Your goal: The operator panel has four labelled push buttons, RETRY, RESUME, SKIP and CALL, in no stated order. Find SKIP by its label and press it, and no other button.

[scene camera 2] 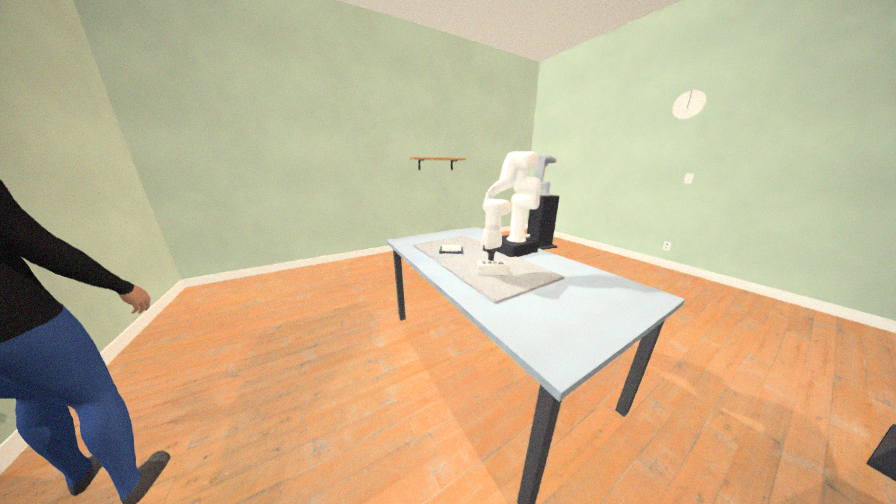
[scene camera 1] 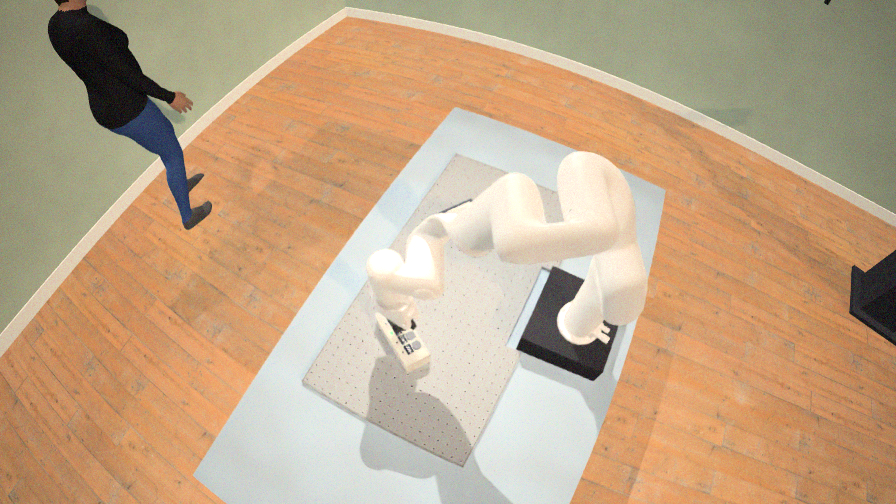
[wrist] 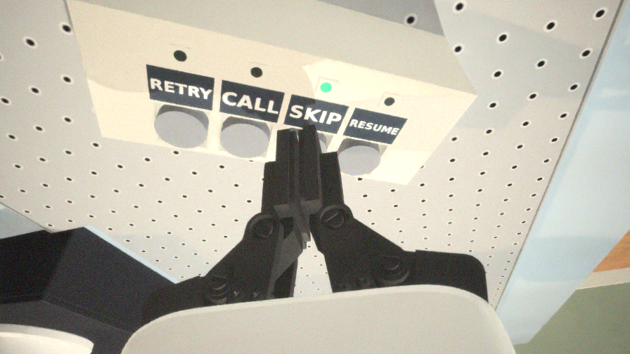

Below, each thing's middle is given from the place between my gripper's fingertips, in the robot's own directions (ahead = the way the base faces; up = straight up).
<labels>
I see my gripper 4 cm above the cream operator panel [scene camera 1: 411, 359], 1 cm to the right of it and 1 cm past it.
</labels>
